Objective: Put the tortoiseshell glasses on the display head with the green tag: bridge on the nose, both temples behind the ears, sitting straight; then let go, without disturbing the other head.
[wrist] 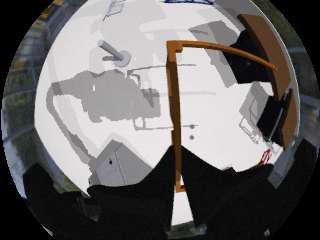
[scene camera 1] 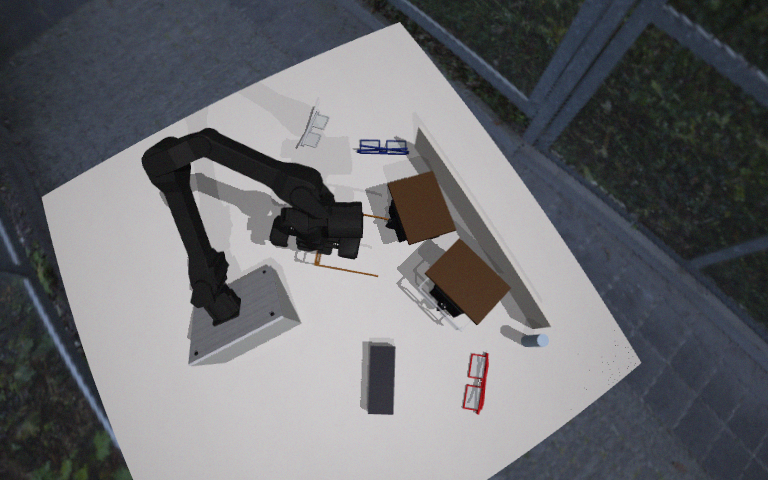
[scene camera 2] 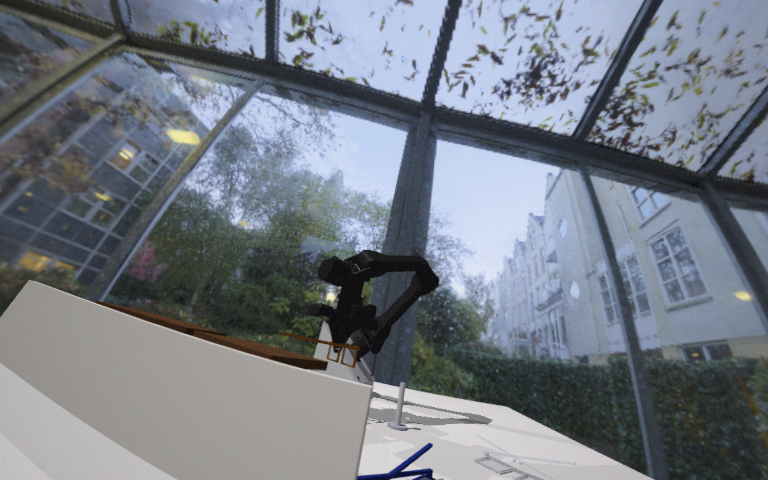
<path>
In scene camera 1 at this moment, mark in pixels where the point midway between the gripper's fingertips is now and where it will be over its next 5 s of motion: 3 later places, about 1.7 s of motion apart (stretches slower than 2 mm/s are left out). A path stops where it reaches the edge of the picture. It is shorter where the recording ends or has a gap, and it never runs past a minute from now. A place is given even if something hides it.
My gripper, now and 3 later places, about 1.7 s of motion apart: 320, 247; 326, 247; 343, 243; 368, 235
</path>
